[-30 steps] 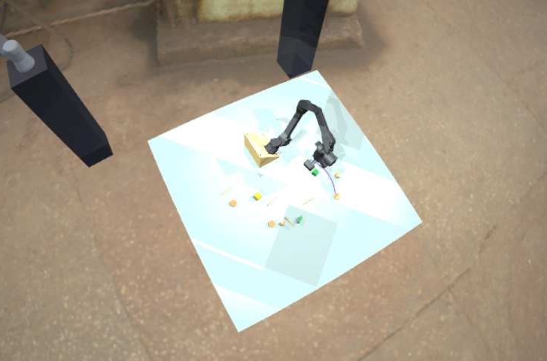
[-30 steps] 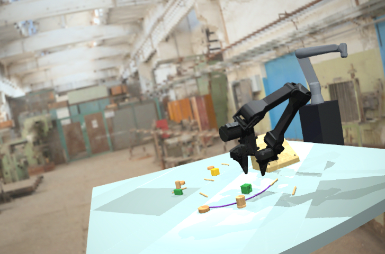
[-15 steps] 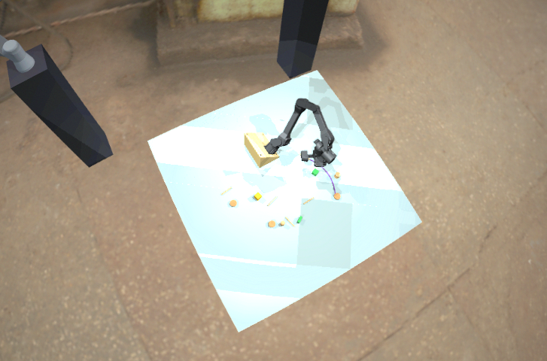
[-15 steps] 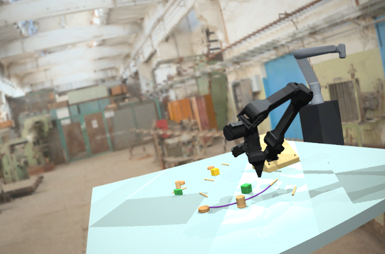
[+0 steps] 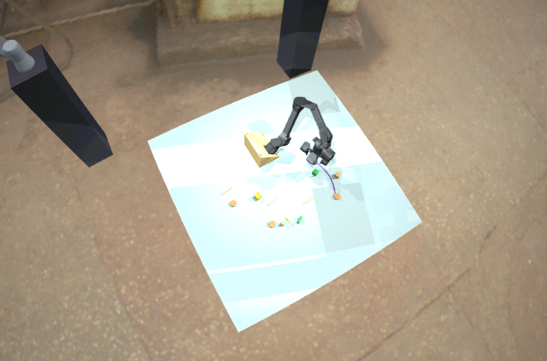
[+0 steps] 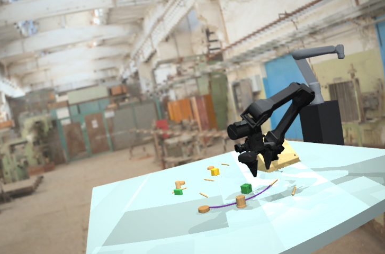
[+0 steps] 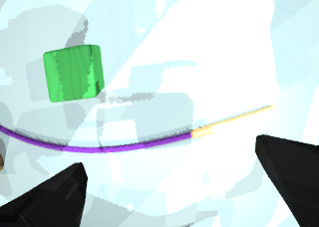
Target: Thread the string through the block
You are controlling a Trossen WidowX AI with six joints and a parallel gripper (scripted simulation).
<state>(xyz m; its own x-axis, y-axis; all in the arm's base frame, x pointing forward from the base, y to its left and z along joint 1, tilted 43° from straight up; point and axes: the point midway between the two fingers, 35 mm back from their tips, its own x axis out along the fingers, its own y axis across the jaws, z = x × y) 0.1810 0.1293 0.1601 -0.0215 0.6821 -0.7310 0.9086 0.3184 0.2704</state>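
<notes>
My gripper tip is now 50 mm past the thin wooden stick, 10 mm to the left of it and 60 mm above it. From my gripper tip the other things lie so: green cube 70 mm ahead, 20 mm to the right, 40 mm below; round wooden button 260 mm ahead, 20 mm to the left, 50 mm below; yellow cube 30 mm ahead, 400 mm to the right, 40 mm below.
</notes>
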